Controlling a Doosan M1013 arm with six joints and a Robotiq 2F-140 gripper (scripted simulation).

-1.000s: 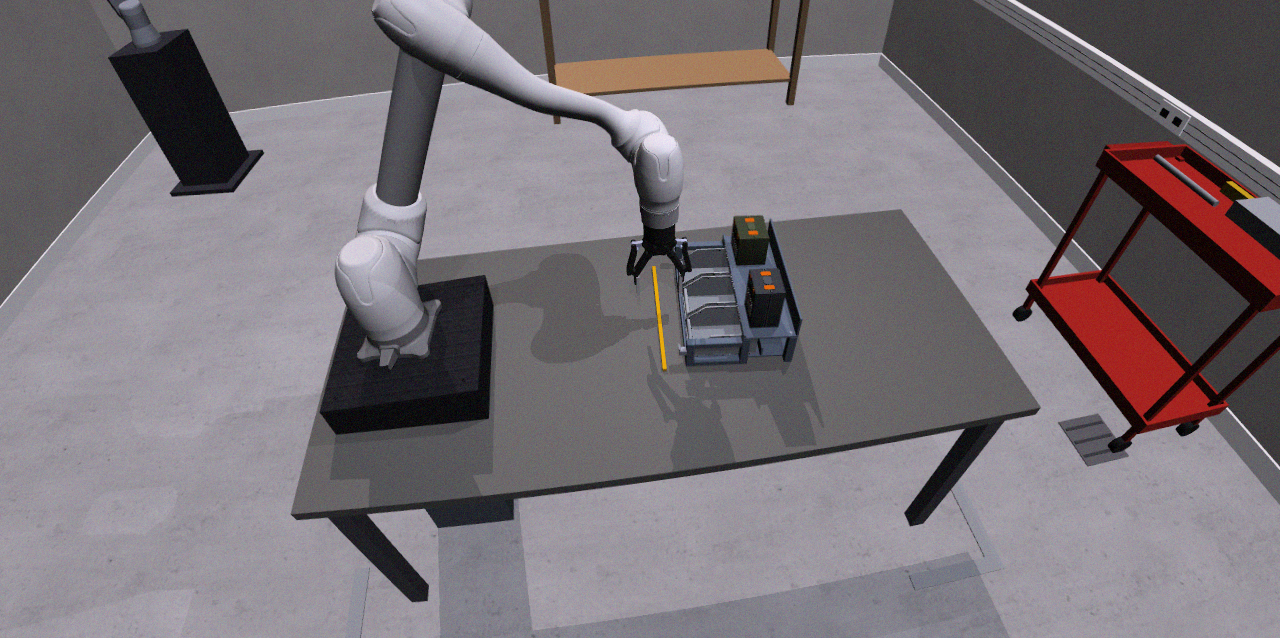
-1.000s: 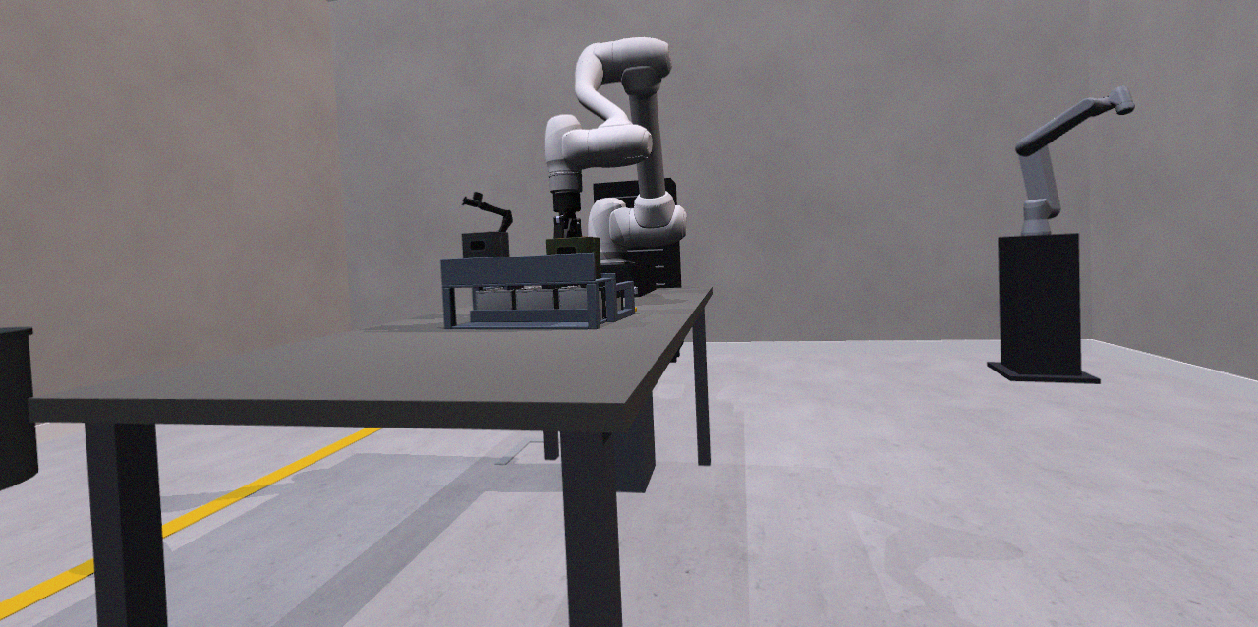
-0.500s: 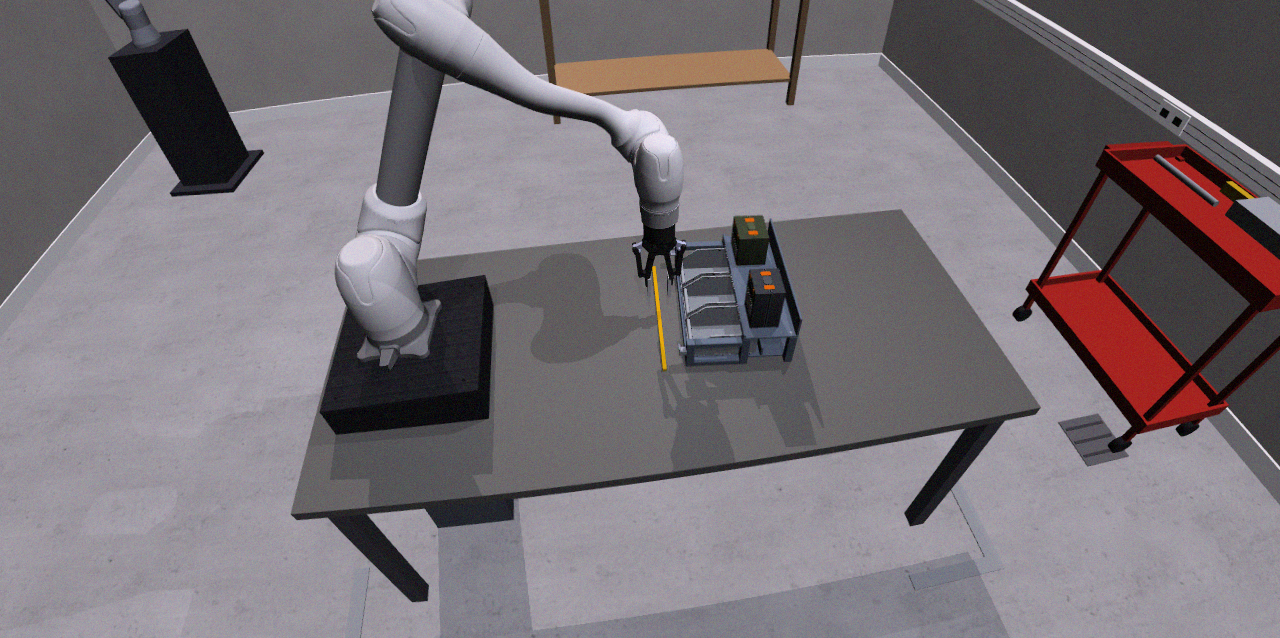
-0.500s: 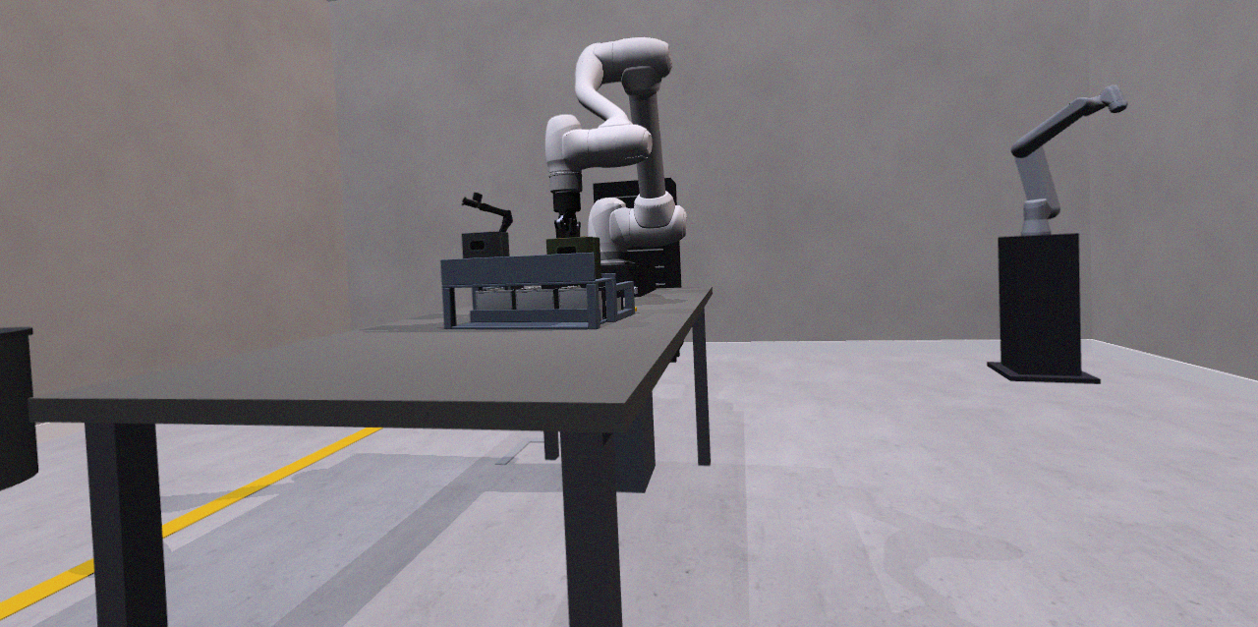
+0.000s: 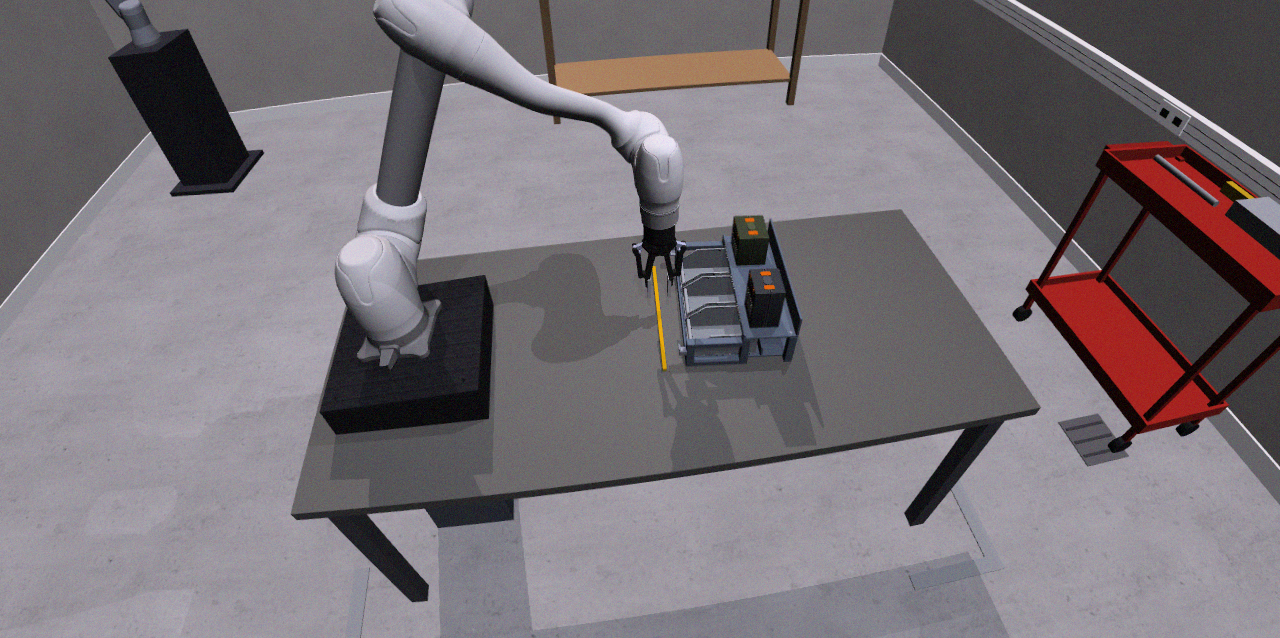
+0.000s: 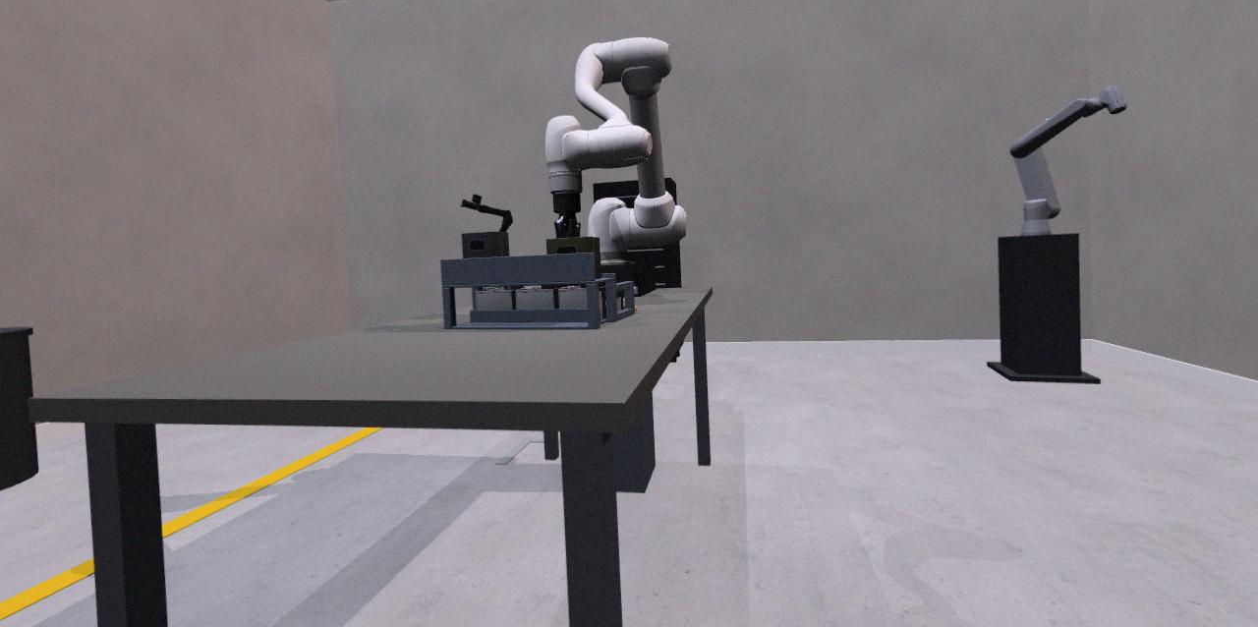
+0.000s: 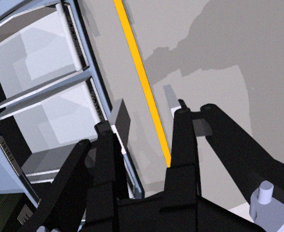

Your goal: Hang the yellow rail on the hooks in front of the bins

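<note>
My gripper is now 11 cm above the yellow rail. From my hand the other things lie so: rack front bar 6 cm ahead, 1 cm to the left, 10 cm below.
</note>
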